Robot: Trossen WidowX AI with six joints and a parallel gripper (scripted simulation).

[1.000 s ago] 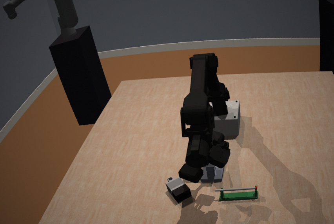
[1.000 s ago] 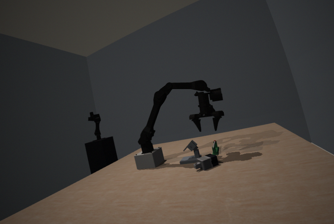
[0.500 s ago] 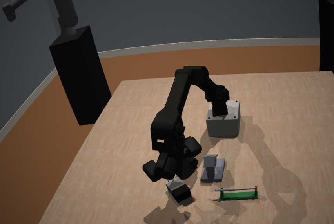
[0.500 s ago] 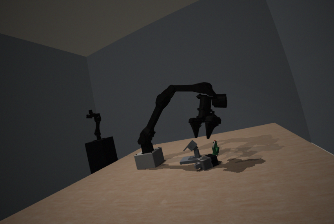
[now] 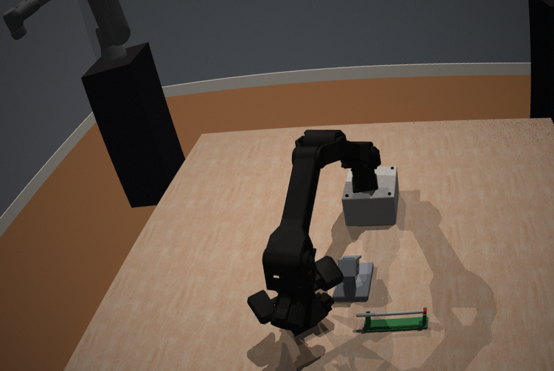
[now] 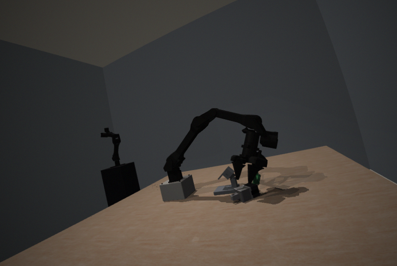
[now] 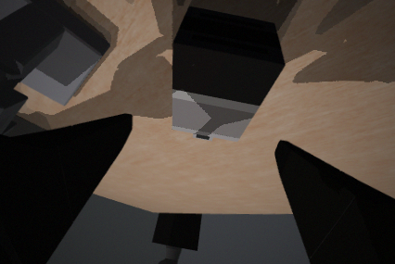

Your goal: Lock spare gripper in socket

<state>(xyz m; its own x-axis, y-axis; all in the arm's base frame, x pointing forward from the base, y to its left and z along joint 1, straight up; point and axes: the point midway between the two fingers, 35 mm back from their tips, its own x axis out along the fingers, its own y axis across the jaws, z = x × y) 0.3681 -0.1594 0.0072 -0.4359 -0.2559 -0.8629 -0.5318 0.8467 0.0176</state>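
The spare gripper lies 1 cm behind my gripper tip, 1 cm to the right of it and 4 cm below it. The rest, counted from my gripper tip: grey mount 8 cm behind, 12 cm to the left, 1 cm below; then green cradle 6 cm ahead, 22 cm to the left, 4 cm below.
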